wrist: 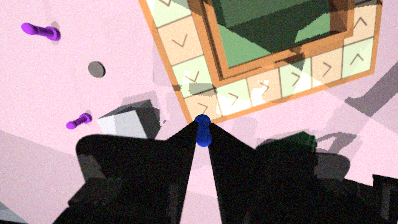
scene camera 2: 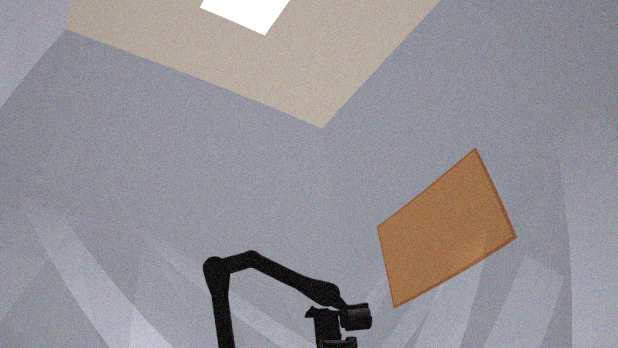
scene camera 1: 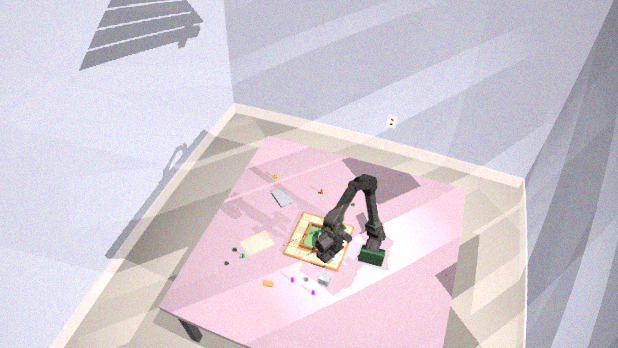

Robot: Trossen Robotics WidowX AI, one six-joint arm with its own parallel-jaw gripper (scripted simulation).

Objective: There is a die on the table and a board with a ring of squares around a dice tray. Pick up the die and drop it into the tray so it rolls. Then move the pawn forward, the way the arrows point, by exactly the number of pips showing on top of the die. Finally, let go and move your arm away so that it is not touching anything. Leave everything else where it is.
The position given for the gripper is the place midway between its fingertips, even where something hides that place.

Observation:
The gripper (wrist: 202,127) holds a blue pawn.

